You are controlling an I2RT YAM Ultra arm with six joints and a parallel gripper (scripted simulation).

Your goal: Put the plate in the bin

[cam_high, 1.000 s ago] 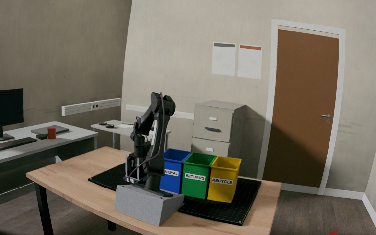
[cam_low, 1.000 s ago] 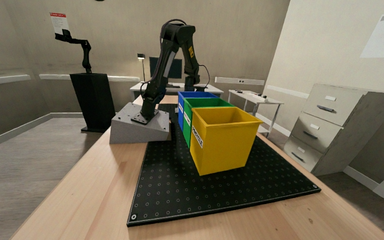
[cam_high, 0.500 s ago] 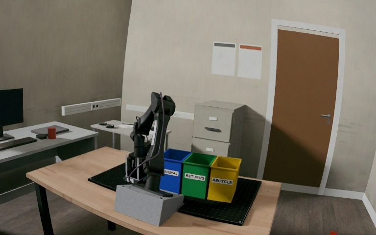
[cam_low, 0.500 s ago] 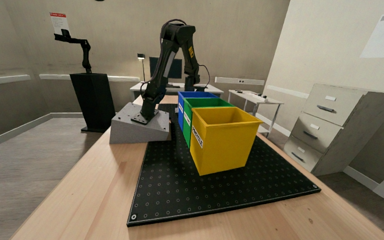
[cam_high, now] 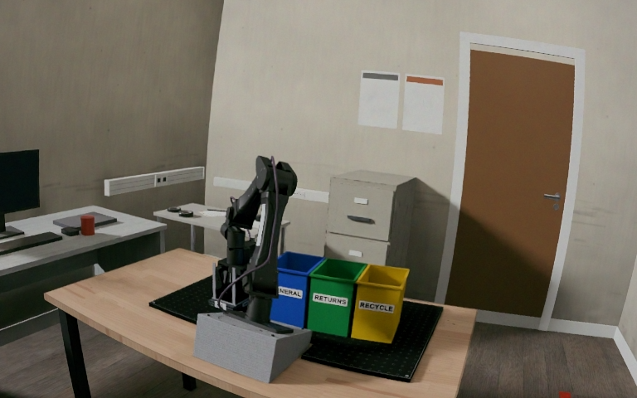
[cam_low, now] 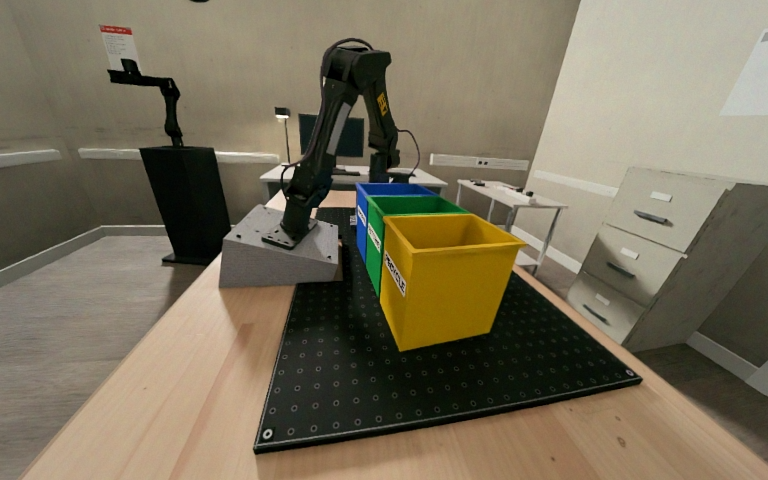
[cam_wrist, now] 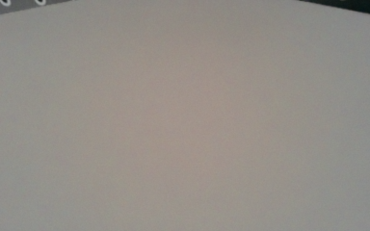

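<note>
Now: the black 96-well plate right at my hand. From my hand the other things lie so: green returns bin (100 mm ahead, 320 mm to the right, 40 mm above); then yellow recycle bin (150 mm ahead, 450 mm to the right, 40 mm above); then blue bin (60 mm ahead, 200 mm to the right, 40 mm above).
</note>
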